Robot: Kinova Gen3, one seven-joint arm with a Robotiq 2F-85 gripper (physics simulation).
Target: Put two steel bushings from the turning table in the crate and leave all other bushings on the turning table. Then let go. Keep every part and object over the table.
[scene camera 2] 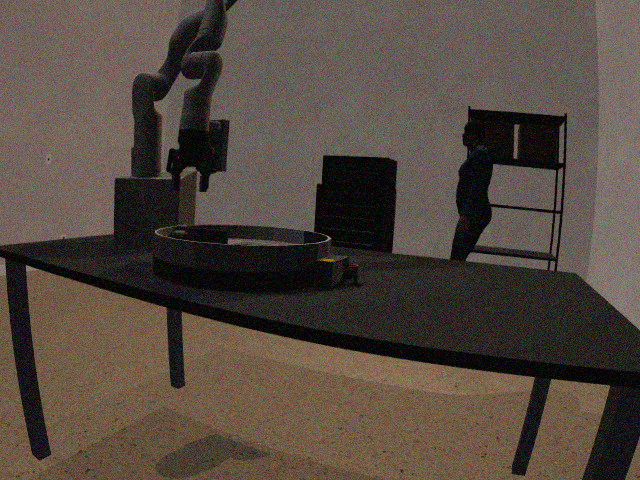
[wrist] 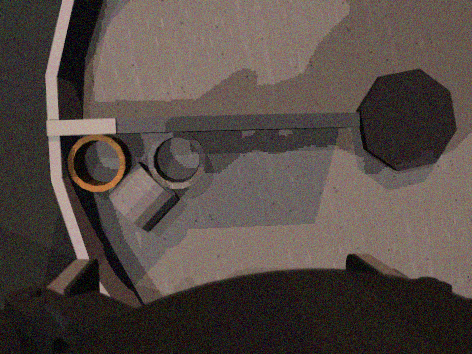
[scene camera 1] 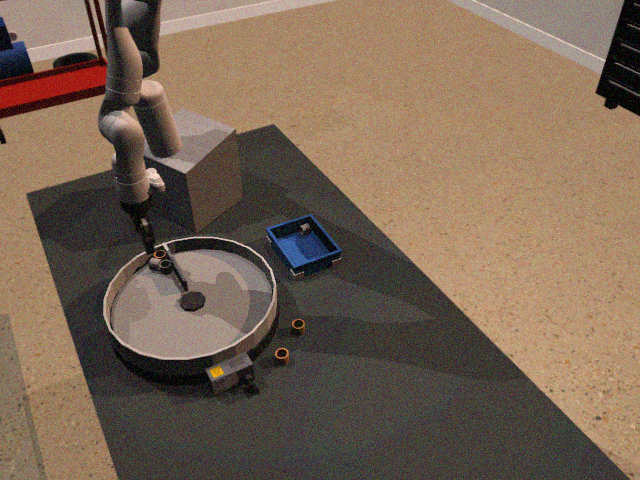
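My gripper is open and empty, above the rim side of the turning table. Three bushings are grouped by the bar there: a copper-coloured one upright at the rim, a steel one upright beside it, and a steel one lying on its side against both. In the wrist view they are ahead of the fingers, not between them. The blue crate holds one steel bushing near its back corner. The crate does not show in scene camera 2.
A bar runs from the rim to the dark hub. Two copper-coloured bushings stand on the black table. A grey box adjoins the turning table. The arm's pedestal stands behind.
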